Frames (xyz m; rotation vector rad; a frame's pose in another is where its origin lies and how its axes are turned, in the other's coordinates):
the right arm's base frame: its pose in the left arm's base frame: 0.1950 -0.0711 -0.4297 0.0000 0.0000 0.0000
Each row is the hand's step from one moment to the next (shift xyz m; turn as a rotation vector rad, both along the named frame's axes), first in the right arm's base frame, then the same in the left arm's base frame.
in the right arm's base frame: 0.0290 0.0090 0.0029 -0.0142 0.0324 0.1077
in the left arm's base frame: 0.0290 0.0090 0.0029 -0.0142 0.0324 0.1077
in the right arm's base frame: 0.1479 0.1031 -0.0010 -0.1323 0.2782 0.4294
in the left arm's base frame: 0.1479 0.1031 -0.0010 -0.1323 0.2782 0.4294
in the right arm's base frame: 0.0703 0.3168 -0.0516 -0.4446 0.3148 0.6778
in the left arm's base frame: 0.0703 0.3168 -0.0516 -0.4446 0.3148 0.6778
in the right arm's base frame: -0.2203 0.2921 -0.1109 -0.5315 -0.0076 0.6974
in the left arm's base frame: -0.2203 0.2921 -0.1109 -0.5315 -0.0076 0.6974
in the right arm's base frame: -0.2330 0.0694 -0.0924 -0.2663 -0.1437 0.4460
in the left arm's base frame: -0.2330 0.0694 -0.0924 -0.2663 -0.1437 0.4460
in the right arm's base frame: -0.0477 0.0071 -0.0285 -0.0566 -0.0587 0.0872
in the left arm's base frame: -0.0477 0.0071 -0.0285 -0.0566 -0.0587 0.0872
